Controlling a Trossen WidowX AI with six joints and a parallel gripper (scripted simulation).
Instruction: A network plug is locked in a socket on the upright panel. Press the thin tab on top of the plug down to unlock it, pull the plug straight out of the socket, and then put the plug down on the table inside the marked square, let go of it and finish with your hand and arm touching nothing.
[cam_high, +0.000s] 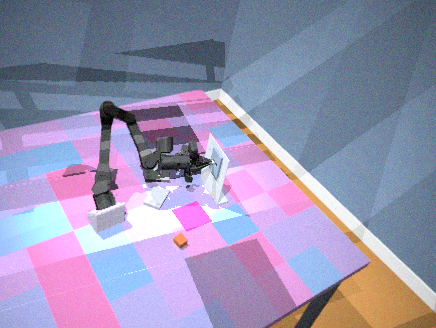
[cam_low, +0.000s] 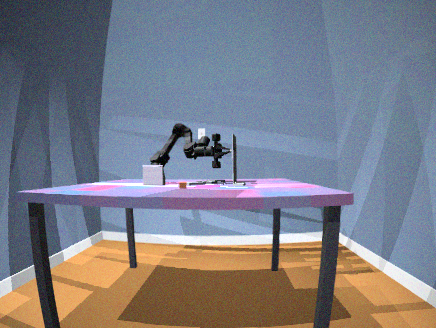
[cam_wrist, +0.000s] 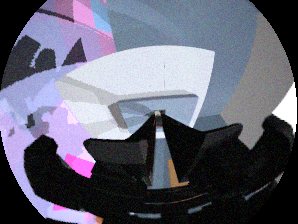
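Now: the marked square 18 cm below my gripper tip, 12 cm behind it and 9 cm to the right of it. Round my gripper tip: orange block: 23 cm behind, 18 cm to the right, 17 cm below; network plug: right at my gripper tip; upright panel: 7 cm below, 3 cm ahead, 1 cm to the right.
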